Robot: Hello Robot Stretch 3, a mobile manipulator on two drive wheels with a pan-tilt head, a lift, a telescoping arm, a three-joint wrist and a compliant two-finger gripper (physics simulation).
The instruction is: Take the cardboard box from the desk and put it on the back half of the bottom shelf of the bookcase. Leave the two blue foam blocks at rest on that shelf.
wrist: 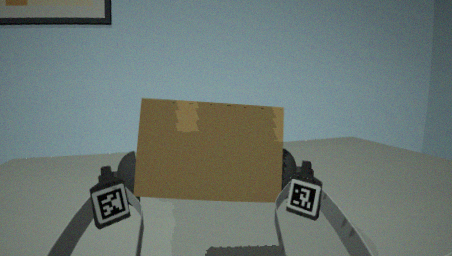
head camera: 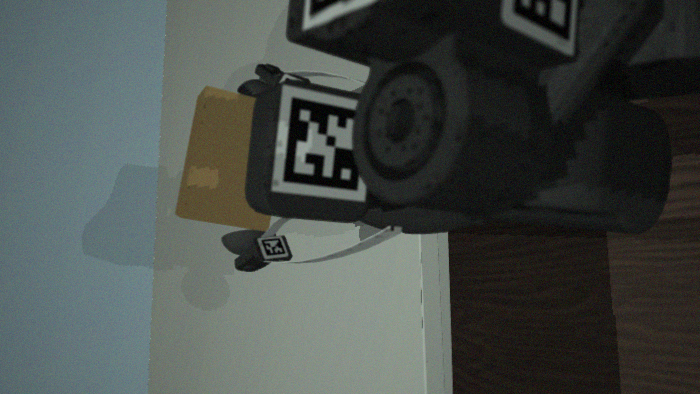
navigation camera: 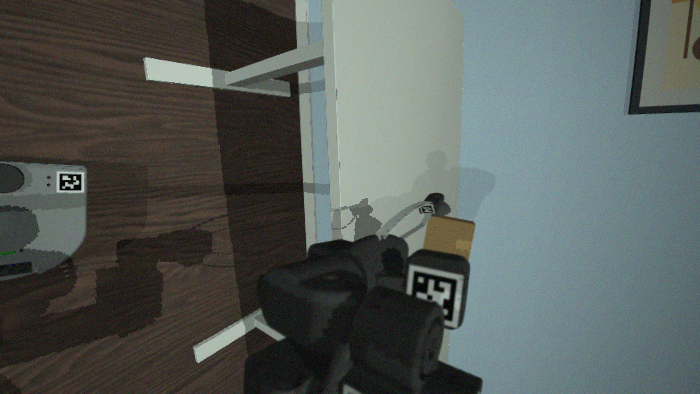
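Where they show: gripper, between the fingertips: [head camera: 244, 167] [navigation camera: 437, 244]; robot's base, origin of its link: [navigation camera: 4, 177].
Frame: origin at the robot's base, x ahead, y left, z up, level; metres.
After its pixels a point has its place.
Note:
The cardboard box [head camera: 215, 150] @[x -0.032, y -0.381, z 1.156 m] [navigation camera: 447, 235] @[x -0.004, y -0.378, z 1.141 m] [wrist: 210, 150] is a tan box with lighter patches on its face. My gripper [head camera: 245, 162] @[x -0.026, y -0.418, z 1.115 m] [wrist: 208, 168] @[x -0.026, y -0.418, z 1.115 m] is shut on it, with one fingertip against each of its two sides. The box is over the back part of the white desk [head camera: 300, 325] @[x 0.137, y -0.571, z 0.950 m] [navigation camera: 395, 100] @[x 0.245, y -0.557, z 0.950 m] [wrist: 390, 200], close to the wall; its height above the desk top is hard to tell. In the wrist view the box looks slightly tilted. The wrist hides part of it in the head view and the navigation view. The bookcase and the blue foam blocks do not show.
A blue wall [head camera: 75, 75] @[x -0.237, y -1.260, z 1.113 m] [navigation camera: 550, 275] @[x -0.242, y -1.261, z 1.296 m] [wrist: 225, 55] stands behind the desk. A framed picture [navigation camera: 634, 65] @[x 0.470, y -1.136, z 1.446 m] [wrist: 55, 21] hangs on it. White desk feet [navigation camera: 175, 73] stand on the dark wood floor [head camera: 525, 310] @[x 0.217, y -0.899, z 0.000 m] [navigation camera: 125, 115] @[x 0.238, y -0.294, z 0.000 m]. My base [navigation camera: 60, 220] @[x -0.111, y -0.109, z 0.160 m] is at the left of the navigation view.

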